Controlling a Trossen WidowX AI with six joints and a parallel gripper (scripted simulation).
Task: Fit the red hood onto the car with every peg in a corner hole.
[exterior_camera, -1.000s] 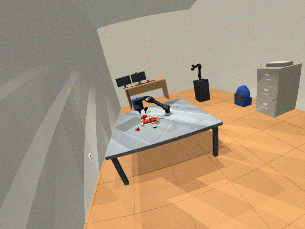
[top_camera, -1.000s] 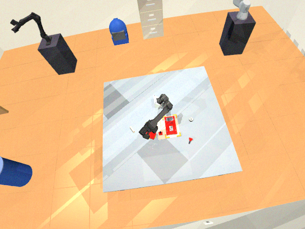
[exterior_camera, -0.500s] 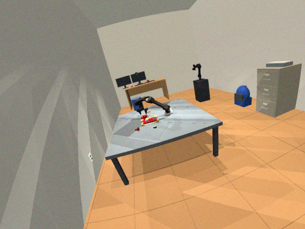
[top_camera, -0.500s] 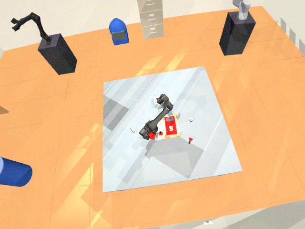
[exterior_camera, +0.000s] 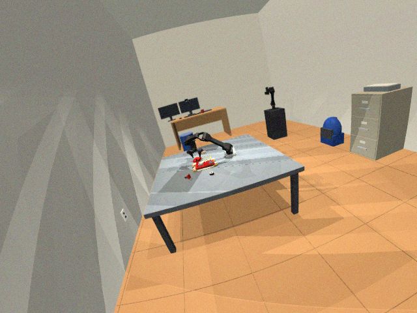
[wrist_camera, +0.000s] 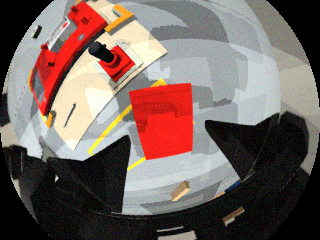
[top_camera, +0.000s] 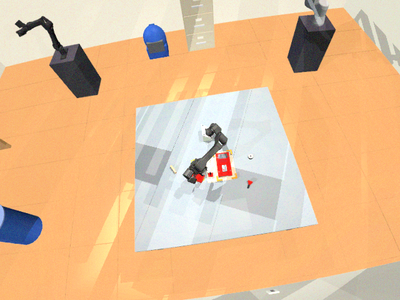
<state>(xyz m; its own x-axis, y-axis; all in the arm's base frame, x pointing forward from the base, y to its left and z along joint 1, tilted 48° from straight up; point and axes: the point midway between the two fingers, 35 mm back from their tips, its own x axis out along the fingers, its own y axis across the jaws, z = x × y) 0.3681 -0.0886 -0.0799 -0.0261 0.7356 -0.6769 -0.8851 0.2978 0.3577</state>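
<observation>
Now: the red hood 2 cm below my gripper tip.
</observation>
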